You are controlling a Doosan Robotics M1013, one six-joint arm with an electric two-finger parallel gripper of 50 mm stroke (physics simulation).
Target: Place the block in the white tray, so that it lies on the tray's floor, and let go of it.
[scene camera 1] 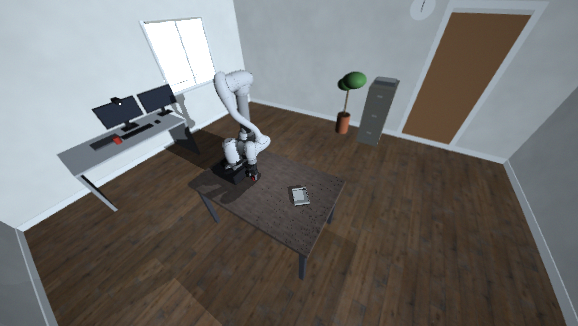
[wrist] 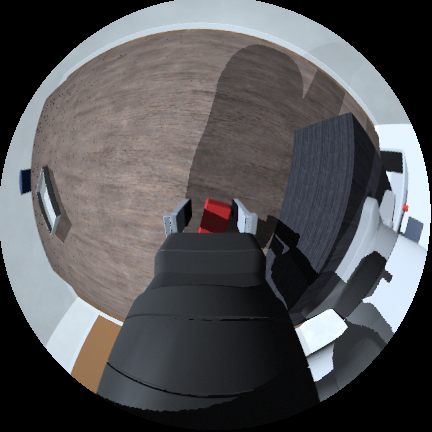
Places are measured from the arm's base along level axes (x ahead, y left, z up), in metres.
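Pixels of known places: gripper, fingertip midpoint: (scene camera 1: 253,178) (wrist: 211,207); arm's base, link origin: (scene camera 1: 236,162) (wrist: 354,263).
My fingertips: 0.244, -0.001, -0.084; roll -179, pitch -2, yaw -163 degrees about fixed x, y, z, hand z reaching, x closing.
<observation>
Ahead of a thing's pixels: the offset from my fingertips to its top centre, as dx, dy, dz. Level surfaces: height alone.
The red block {-0.008, +0.013, +0.015} (scene camera 1: 253,178) (wrist: 216,216) is on the table next to the robot's dark base. In the wrist view it shows between the two spread fingers, nearer the right finger, and turned a little against them; its lower part is hidden by the gripper's body. My gripper (scene camera 1: 253,176) (wrist: 211,207) is open, low over the table at the block, and holds nothing. The white tray {+0.487, +0.115, +0.000} (scene camera 1: 307,201) (wrist: 41,188) lies on the table, well apart from the gripper, at the far left in the wrist view.
The table {dz -0.020} (scene camera 1: 280,220) (wrist: 125,125) carries the robot's dark base block (scene camera 1: 230,172) (wrist: 320,170), close to the gripper's right in the wrist view. A desk (scene camera 1: 75,162) with monitors stands at the left wall. A plant (scene camera 1: 355,80) and a cabinet (scene camera 1: 376,112) stand behind.
</observation>
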